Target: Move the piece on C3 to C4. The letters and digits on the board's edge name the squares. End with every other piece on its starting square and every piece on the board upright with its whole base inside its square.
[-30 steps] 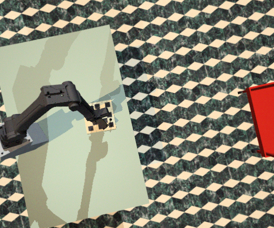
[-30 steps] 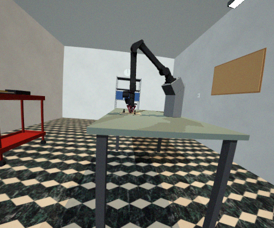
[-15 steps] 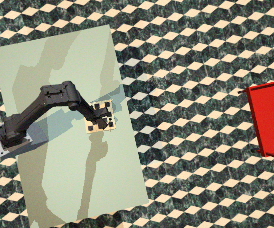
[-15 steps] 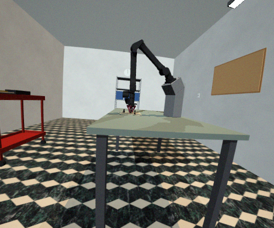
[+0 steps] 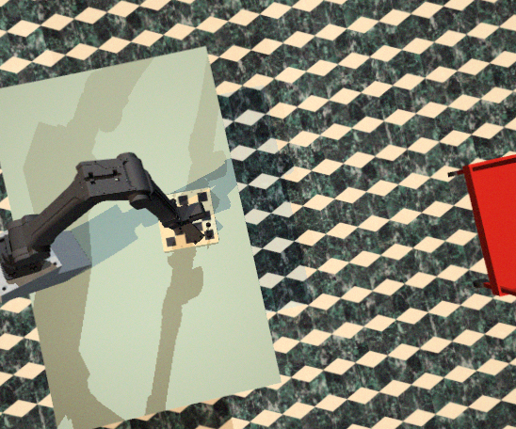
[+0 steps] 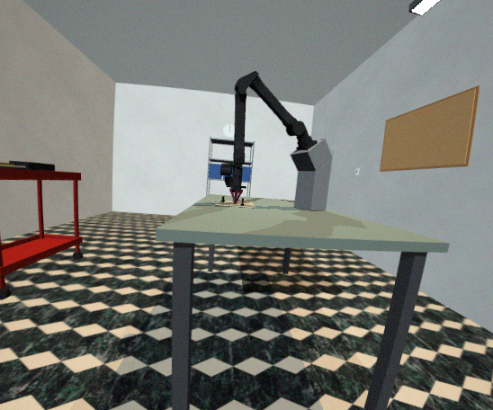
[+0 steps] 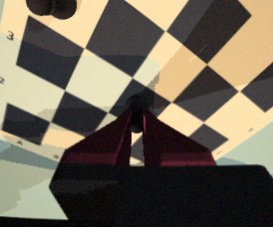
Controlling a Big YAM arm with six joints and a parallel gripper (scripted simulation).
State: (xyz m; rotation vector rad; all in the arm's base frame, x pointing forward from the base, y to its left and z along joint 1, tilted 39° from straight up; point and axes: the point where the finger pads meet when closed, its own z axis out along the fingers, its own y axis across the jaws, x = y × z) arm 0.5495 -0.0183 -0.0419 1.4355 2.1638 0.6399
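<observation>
The small chessboard is 2 cm below my hand.
</observation>
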